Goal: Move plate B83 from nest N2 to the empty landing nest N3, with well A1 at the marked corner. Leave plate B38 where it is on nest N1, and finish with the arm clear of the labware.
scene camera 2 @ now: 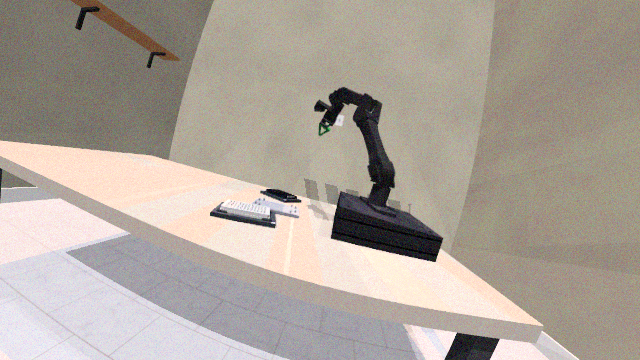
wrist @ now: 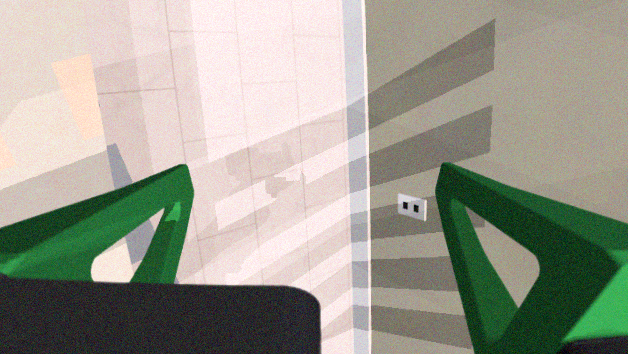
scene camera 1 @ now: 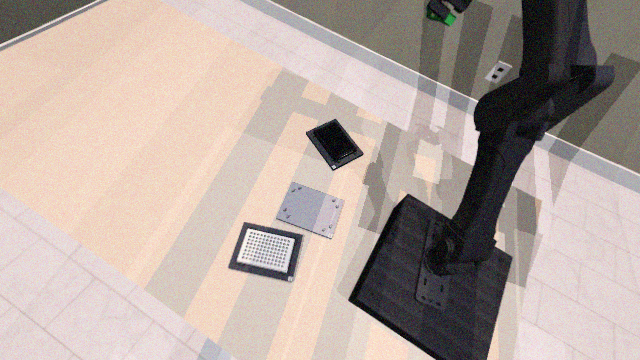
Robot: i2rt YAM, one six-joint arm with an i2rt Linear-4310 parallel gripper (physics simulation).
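A white well plate (scene camera 1: 266, 249) (scene camera 2: 245, 209) sits on a dark nest (scene camera 1: 296, 267) (scene camera 2: 218, 215) nearest the front. A black plate (scene camera 1: 335, 140) (scene camera 2: 281, 194) sits on another dark nest (scene camera 1: 347, 162) at the back. Each dark nest has a small white mark at one corner. Between them lies a light grey nest (scene camera 1: 310, 209) (scene camera 2: 285, 208) with small pegs and no plate on it. I cannot read any labels, so I cannot tell which plate is B83. My gripper (scene camera 1: 442, 19) (scene camera 2: 324, 129) (wrist: 314, 177) is open and empty, high above the table and away from both plates.
The arm stands on a black base block (scene camera 1: 390, 295) (scene camera 2: 385, 239), right of the nests. A wall socket (scene camera 1: 498, 72) (wrist: 412, 207) is on the wall behind. A wooden shelf (scene camera 2: 127, 29) hangs at the upper left in scene camera 2.
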